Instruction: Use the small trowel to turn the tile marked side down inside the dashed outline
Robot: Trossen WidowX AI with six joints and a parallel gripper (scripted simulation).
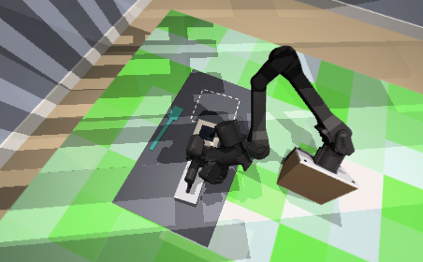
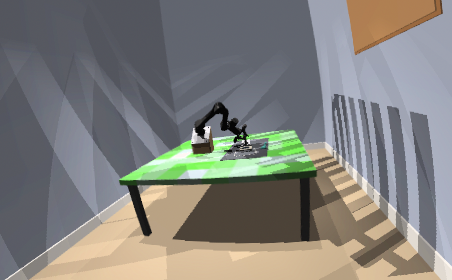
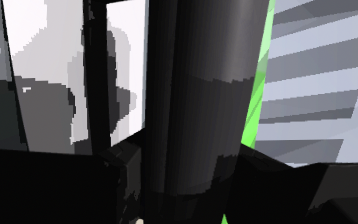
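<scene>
Right now the dark mat is 2 cm ahead of my gripper tip, 10 cm to the right of it and 8 cm below it. Also, from my gripper tip: teal trowel: 17 cm ahead, 10 cm to the right, 5 cm below; then cream tile: 2 cm ahead, 14 cm to the right, 5 cm below.
</scene>
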